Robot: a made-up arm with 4 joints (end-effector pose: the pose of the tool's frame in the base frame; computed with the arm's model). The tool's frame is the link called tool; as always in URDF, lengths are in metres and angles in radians. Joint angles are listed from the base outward.
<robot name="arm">
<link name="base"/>
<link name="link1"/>
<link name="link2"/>
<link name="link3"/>
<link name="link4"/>
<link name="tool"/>
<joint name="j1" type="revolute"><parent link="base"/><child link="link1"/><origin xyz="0 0 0.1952" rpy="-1.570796 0 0"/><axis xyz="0 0 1"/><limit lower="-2.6" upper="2.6"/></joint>
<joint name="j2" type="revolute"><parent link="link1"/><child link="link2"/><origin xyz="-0.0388 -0.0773 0.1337"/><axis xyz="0 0 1"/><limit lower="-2.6" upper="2.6"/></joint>
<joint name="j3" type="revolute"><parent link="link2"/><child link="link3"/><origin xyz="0.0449 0.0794 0.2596" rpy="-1.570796 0 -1.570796"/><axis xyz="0 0 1"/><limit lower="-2.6" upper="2.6"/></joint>
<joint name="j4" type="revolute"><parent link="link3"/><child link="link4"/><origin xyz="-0.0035 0.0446 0.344" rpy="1.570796 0 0"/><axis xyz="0 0 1"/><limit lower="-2.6" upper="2.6"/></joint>
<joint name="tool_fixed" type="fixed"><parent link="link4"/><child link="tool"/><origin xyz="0.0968 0.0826 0.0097" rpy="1.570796 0 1.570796"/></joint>
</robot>
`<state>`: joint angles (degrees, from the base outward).
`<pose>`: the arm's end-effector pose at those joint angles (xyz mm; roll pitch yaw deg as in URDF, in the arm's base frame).
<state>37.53 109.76 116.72 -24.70</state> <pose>-428.7 302.7 189.3 -52.85 19.44 -156.68</pose>
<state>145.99 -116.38 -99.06 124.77</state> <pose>429.3 273.8 -77.1 -110.90 -23.22 -118.03</pose>
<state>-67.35 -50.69 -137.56 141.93</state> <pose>-302.4 330.9 508.6 49.48 65.34 -94.34</pose>
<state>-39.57 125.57 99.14 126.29</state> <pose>-143.4 524.6 -193.5 175.06 -36.82 83.80</pose>
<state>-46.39 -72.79 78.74 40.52</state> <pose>-237.2 370.4 723.5 -44.02 -46.52 112.19</pose>
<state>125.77 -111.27 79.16 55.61</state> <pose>555.2 403.4 -60.7 96.23 16.96 57.92</pose>
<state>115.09 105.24 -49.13 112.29</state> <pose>-170.7 282.3 585.5 36.19 -12.48 -45.78</pose>
